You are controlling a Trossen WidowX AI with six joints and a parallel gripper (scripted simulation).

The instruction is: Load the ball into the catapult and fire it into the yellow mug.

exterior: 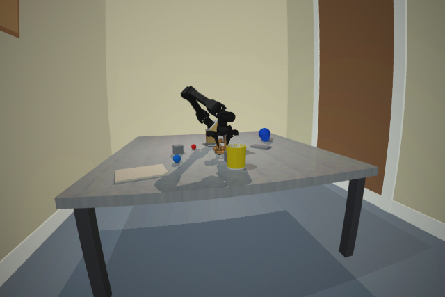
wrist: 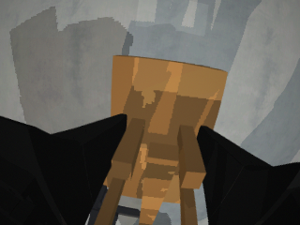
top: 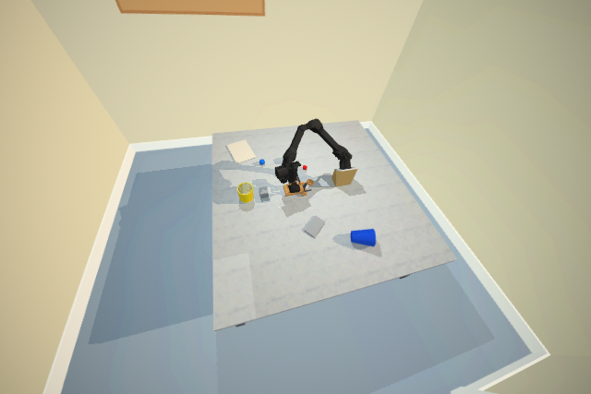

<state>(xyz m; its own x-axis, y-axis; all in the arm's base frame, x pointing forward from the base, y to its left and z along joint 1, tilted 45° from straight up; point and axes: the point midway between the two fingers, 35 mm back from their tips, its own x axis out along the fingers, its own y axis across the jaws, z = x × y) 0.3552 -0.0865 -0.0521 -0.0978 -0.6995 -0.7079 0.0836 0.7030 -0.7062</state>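
The red ball lies 16 cm behind my gripper tip, 15 cm to the right of it and 2 cm below it. Also, from my gripper tip: flat grey slab: 5 cm behind, 28 cm to the left, 3 cm below; then yellow mug: 28 cm ahead, 2 cm to the right; then wooden catapult: 7 cm behind, 2 cm to the left, 2 cm above.
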